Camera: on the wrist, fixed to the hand. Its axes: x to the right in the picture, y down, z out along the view.
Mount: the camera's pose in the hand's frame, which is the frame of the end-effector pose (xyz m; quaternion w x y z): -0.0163 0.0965 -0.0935 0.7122 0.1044 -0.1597 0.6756
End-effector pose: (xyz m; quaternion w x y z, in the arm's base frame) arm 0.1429 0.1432 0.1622 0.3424 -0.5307 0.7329 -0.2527
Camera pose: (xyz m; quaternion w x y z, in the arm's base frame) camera 0.0158 0.1892 0.1548 0.5870 0.1126 0.7995 0.0596
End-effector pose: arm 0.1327 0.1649 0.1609 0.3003 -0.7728 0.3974 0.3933
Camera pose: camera 0.0790 0.0498 0.2078 0.0923 -0.1877 0.7982 0.5649
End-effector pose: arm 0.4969 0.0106 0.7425 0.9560 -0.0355 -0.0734 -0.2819
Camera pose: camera 0.5471 0.0900 0.6451 0.8632 -0.0201 -0.2104 0.4584
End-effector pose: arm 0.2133 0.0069 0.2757 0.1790 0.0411 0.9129 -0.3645
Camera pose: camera 0.2206 0.1419 0.2814 0.5152 0.6065 0.5557 -0.2405
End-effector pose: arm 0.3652 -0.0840 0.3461 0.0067 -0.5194 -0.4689 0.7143
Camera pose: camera 0.4888 -0.0842 0.2908 0.4985 0.5719 -0.0905 -0.6452
